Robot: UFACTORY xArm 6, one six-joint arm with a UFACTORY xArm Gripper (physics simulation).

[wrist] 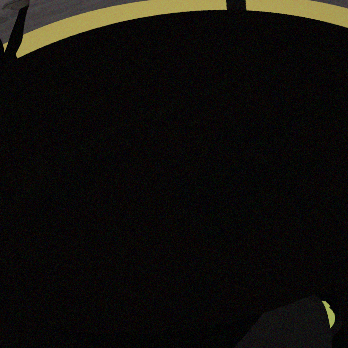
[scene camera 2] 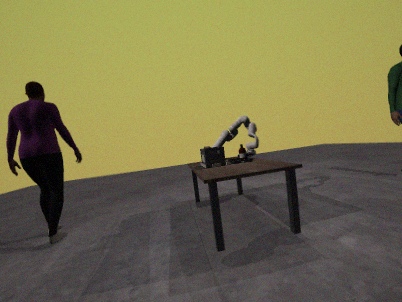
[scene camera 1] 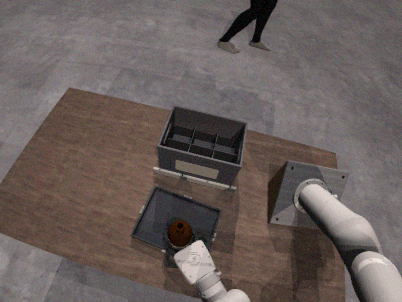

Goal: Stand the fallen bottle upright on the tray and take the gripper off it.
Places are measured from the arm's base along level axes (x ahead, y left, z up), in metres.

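Where they show: gripper, fingertip midpoint: point(wrist: 190, 179) point(scene camera 2: 241, 155); arm's base, origin of the base link: point(scene camera 1: 310, 195).
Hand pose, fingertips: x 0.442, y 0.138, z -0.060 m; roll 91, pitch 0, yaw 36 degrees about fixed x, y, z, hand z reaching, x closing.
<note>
Each offset is from my fingertips to the top centre of the thing. "*": to the spot under its first point. Level surfaces: height alone.
The brown bottle @(dx -0.014, dy +0.019, dz +0.117 m) point(scene camera 1: 180, 233) point(scene camera 2: 242, 150) is upright over the near right part of the dark tray @(* dx +0.073, dy -0.053, dz -0.048 m) point(scene camera 1: 156, 215). In scene camera 2 its base is low at the tray, but whether it touches the tray floor cannot be told. My gripper point(scene camera 1: 180, 242) point(scene camera 2: 243, 155) comes in from the near side and is shut on the bottle's body, below the neck. The fingers are partly hidden by the bottle and the white wrist housing. In the wrist view a black shape fills most of the picture, and the bottle's outline and the fingertips cannot be made out.
A grey crate @(dx -0.058, dy -0.297, dz +0.122 m) point(scene camera 1: 170, 161) point(scene camera 2: 212, 156) with dividers stands behind the tray on the wooden table @(dz -0.054 m) point(scene camera 1: 90, 165) point(scene camera 2: 250, 170). A pale strip @(* dx -0.043, dy -0.197, dz -0.024 m) point(scene camera 1: 194, 178) lies along the crate's near side. The arm's base plate point(scene camera 1: 285, 200) is at the right. People stand on the floor away from the table.
</note>
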